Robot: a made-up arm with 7 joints. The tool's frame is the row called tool. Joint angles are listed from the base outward.
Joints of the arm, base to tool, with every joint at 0 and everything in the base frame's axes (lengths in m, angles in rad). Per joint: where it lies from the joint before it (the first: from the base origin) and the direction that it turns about. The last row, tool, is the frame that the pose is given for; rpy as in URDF.
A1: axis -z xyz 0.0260 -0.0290 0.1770
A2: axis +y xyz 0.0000 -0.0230 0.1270
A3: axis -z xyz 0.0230 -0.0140 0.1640
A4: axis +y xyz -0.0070 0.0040 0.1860
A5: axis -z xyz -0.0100 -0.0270 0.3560
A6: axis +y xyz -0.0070 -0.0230 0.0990
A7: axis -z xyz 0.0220 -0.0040 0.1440
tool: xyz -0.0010 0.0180 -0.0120 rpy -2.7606 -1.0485 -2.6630
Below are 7 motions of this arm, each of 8 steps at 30 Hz.
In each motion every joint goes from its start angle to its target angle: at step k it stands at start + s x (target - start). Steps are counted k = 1, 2, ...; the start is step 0. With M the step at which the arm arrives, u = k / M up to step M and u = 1 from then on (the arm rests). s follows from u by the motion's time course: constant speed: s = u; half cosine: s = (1 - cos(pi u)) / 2; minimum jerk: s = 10 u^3 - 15 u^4 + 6 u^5.
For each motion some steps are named. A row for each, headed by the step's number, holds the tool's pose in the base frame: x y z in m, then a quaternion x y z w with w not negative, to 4 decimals.
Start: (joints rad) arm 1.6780 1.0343 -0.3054 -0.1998 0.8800 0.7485 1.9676
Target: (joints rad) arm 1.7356 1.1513 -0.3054 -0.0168 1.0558 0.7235 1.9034
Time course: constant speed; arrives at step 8
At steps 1, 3, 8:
1: -0.2408 -0.7595 0.7406 -0.4275 0.5267 -0.4989 0.5394
3: -0.2499 -0.7792 0.7028 -0.4078 0.5543 -0.4837 0.5409
8: -0.2726 -0.8187 0.6034 -0.3601 0.6180 -0.4394 0.5434

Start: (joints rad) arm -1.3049 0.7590 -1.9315 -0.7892 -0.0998 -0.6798 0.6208
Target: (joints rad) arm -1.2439 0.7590 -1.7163 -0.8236 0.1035 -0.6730 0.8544
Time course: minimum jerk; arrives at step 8
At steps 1, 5, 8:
1: 0.6428 0.4744 0.6597 0.9258 -0.0683 -0.2998 0.2197
5: 0.6808 0.3797 0.7023 0.8874 -0.2198 -0.2393 0.3271
8: 0.6900 0.3423 0.7200 0.8598 -0.2783 -0.2216 0.3664

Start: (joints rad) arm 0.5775 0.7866 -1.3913 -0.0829 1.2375 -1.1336 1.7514
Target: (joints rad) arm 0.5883 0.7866 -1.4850 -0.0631 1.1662 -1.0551 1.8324
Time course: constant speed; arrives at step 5
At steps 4, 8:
4: 0.4412 -0.4865 0.9732 -0.5224 -0.6627 -0.4214 0.3323
8: 0.4439 -0.4902 0.9712 -0.5140 -0.6593 -0.4278 0.3438

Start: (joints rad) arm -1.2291 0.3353 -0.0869 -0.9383 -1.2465 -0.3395 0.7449
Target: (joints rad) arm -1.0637 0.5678 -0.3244 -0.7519 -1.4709 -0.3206 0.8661
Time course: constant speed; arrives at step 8
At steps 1, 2, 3, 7, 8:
1: 0.0961 -0.2309 1.1242 -0.8325 0.3850 -0.3201 0.2373
2: 0.1177 -0.2002 1.1348 -0.8453 0.3707 -0.3192 0.2147
3: 0.1402 -0.1694 1.1433 -0.8577 0.3562 -0.3172 0.1921
7: 0.2392 -0.0483 1.1562 -0.9013 0.2969 -0.2979 0.1042
8: 0.2658 -0.0192 1.1541 -0.9107 0.2818 -0.2903 0.0832

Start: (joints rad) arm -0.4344 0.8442 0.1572 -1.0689 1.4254 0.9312 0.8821
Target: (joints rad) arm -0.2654 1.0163 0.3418 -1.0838 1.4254 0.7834 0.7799
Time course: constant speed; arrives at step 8
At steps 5, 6, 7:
5: 0.2393 -0.0031 1.0228 -0.3734 -0.5553 -0.3830 0.6368
6: 0.2496 0.0094 1.0200 -0.3931 -0.5583 -0.3796 0.6242
7: 0.2606 0.0215 1.0165 -0.4127 -0.5608 -0.3753 0.6118

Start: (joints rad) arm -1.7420 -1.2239 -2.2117 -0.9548 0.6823 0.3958 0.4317
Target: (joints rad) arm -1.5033 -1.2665 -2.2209 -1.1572 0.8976 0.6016 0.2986
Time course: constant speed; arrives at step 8
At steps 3, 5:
3: 0.4266 -0.5128 0.8727 -0.7843 -0.0998 -0.3543 0.4994
5: 0.4017 -0.5134 0.8712 -0.7902 -0.0933 -0.3794 0.4722

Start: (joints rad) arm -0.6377 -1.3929 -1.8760 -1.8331 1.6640 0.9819 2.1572
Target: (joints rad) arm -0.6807 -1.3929 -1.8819 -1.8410 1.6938 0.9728 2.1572
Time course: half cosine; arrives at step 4
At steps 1, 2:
1: 0.2058 -0.4494 0.6294 0.4423 -0.6417 0.2404 0.5787
2: 0.2137 -0.4444 0.6291 0.4455 -0.6352 0.2456 0.5812

